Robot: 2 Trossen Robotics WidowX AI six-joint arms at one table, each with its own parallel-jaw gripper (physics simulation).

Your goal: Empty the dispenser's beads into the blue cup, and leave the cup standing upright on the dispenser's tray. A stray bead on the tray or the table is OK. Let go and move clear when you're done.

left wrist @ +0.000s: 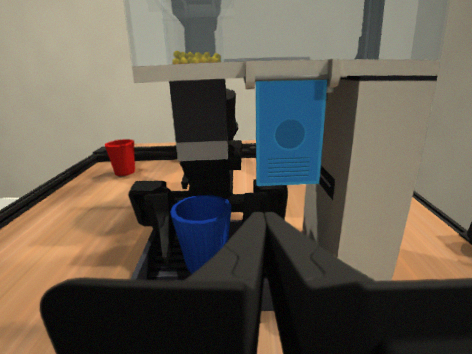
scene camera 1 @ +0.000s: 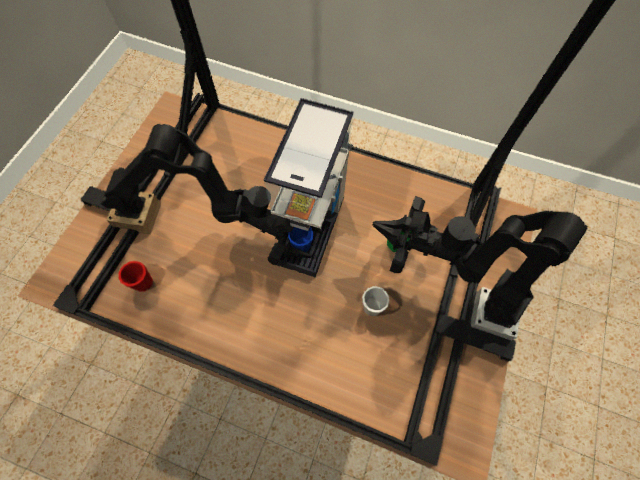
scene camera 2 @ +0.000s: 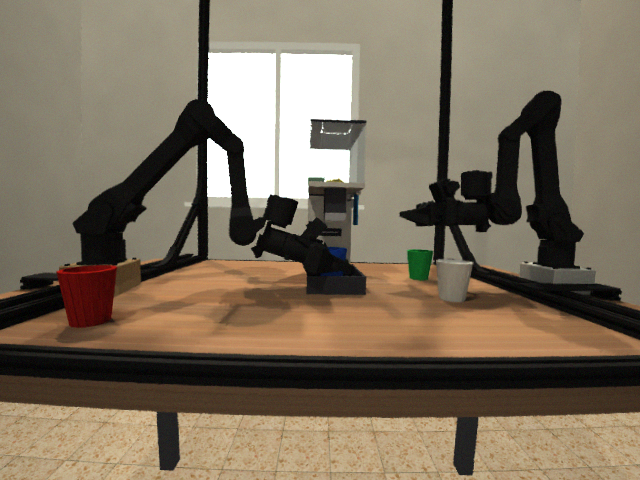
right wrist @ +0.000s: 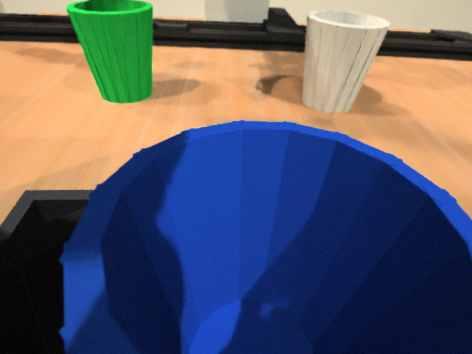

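Where they show: left gripper, fingertip midpoint: (left wrist: 263, 222) (scene camera 1: 372, 223) (scene camera 2: 399, 214); right gripper, fingertip midpoint: (left wrist: 202, 261) (scene camera 1: 316, 244) (scene camera 2: 349, 265) (right wrist: 239, 204); left arm's base at its link origin: (scene camera 1: 499, 311) (scene camera 2: 555, 265); right arm's base at its link origin: (scene camera 1: 130, 206) (scene camera 2: 103, 262).
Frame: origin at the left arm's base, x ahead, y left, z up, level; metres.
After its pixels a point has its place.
Note:
The blue cup (scene camera 1: 300, 238) @(x 0.535, y -0.033, z -0.031 m) (scene camera 2: 338, 252) @(x 0.515, y 0.011, z 0.025 m) (left wrist: 200, 232) @(x 0.495, y -0.020, z 0.020 m) (right wrist: 215, 200) @(x 0.504, y -0.030, z 0.013 m) stands upright on the dispenser's dark tray (scene camera 1: 302, 268) @(x 0.497, y 0.051, z -0.020 m) (scene camera 2: 336, 285) @(x 0.521, y 0.052, z -0.037 m) (right wrist: 55, 194) @(x 0.467, y -0.096, z -0.019 m), below the spout (left wrist: 200, 120) @(x 0.500, y -0.029, z 0.130 m). No beads show in the visible part of its inside. Yellow beads (scene camera 1: 300, 202) @(x 0.525, y -0.029, z 0.180 m) (scene camera 2: 336, 180) @(x 0.521, y -0.012, z 0.183 m) (left wrist: 196, 58) @(x 0.503, y -0.029, z 0.181 m) lie in the top of the dispenser (scene camera 1: 312, 144) @(x 0.521, y -0.101, z 0.304 m) (scene camera 2: 316, 222) (left wrist: 375, 175) @(x 0.466, y -0.172, z 0.088 m). My right gripper (scene camera 1: 294, 248) (scene camera 2: 338, 266) @(x 0.484, y -0.021, z -0.007 m) is open, low around the cup; one finger is partly hidden behind the cup in the left wrist view. My left gripper (scene camera 1: 375, 224) @(x 0.357, y -0.069, z 0.114 m) (scene camera 2: 402, 214) @(x 0.357, y -0.069, z 0.114 m) (left wrist: 263, 222) @(x 0.357, y -0.069, z 0.114 m) is shut and empty, to the right of the dispenser.
A blue paddle (scene camera 1: 337, 193) @(x 0.461, y -0.109, z 0.130 m) (scene camera 2: 355, 209) @(x 0.463, y -0.094, z 0.124 m) (left wrist: 290, 135) @(x 0.461, y -0.099, z 0.124 m) hangs on the dispenser's side, facing the left gripper. A green cup (scene camera 1: 391, 244) @(x 0.295, y -0.094, z -0.018 m) (scene camera 2: 419, 264) @(x 0.293, y -0.090, z -0.014 m) (right wrist: 117, 55) @(x 0.310, y -0.110, z -0.012 m) and a white cup (scene camera 1: 375, 299) @(x 0.292, y 0.060, z -0.040 m) (scene camera 2: 454, 280) @(x 0.305, y 0.105, z -0.013 m) (right wrist: 340, 65) @(x 0.322, y 0.071, z -0.010 m) stand at the right, a red cup (scene camera 1: 135, 275) @(x 0.903, y 0.211, z -0.034 m) (scene camera 2: 87, 295) @(x 0.867, y 0.241, z -0.012 m) (left wrist: 121, 157) @(x 0.856, y 0.208, z -0.009 m) at the left.

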